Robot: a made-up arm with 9 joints.
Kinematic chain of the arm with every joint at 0, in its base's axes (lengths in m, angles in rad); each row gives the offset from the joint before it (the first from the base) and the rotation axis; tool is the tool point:
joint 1: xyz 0 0 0.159 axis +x
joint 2: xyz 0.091 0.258 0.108 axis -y
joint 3: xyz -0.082 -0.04 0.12 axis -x
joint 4: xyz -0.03 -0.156 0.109 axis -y
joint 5: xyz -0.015 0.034 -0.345 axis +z
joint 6: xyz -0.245 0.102 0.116 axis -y
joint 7: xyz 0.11 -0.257 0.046 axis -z
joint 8: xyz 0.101 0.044 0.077 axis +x
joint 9: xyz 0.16 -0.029 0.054 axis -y
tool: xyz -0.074 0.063 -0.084
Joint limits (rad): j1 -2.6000..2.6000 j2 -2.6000..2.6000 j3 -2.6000..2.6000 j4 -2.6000..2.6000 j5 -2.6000..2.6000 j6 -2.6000..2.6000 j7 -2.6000..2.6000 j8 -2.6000..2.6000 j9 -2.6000..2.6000
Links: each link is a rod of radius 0.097 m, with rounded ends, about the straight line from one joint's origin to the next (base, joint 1, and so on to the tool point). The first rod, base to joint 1, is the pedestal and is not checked.
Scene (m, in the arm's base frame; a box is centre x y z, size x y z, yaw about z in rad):
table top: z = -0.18
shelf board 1: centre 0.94 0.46 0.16 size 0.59 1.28 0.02 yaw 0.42
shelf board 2: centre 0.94 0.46 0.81 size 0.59 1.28 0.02 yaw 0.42
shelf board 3: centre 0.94 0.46 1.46 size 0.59 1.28 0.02 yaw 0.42
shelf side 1: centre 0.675 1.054 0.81 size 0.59 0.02 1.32 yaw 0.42
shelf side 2: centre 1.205 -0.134 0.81 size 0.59 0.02 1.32 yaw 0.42
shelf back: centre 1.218 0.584 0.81 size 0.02 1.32 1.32 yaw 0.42
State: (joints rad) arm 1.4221 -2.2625 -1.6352 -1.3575 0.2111 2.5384 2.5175 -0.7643 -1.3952
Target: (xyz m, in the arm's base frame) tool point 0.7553 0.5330 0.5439
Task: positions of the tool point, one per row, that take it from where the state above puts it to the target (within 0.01 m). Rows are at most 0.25 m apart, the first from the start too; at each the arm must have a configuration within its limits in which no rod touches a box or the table.
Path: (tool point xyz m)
1: 0.1738 -0.8280 0.2821
2: 0.3039 -0.8036 0.4032
3: 0.4337 -0.7232 0.5290
4: 0.5437 -0.5827 0.6410
5: 0.6140 -0.3914 0.7203
6: 0.6288 -0.1714 0.7522
7: 0.5809 0.0458 0.7299
8: 0.4745 0.2265 0.6565
9: 0.3257 0.3412 0.5439
10: 0.4693 0.3960 0.5220
11: 0.5987 0.4198 0.5001
12: 0.6962 0.4307 0.5000
13: 0.7498 0.4597 0.5227
14: 0.7553 0.5330 0.5439

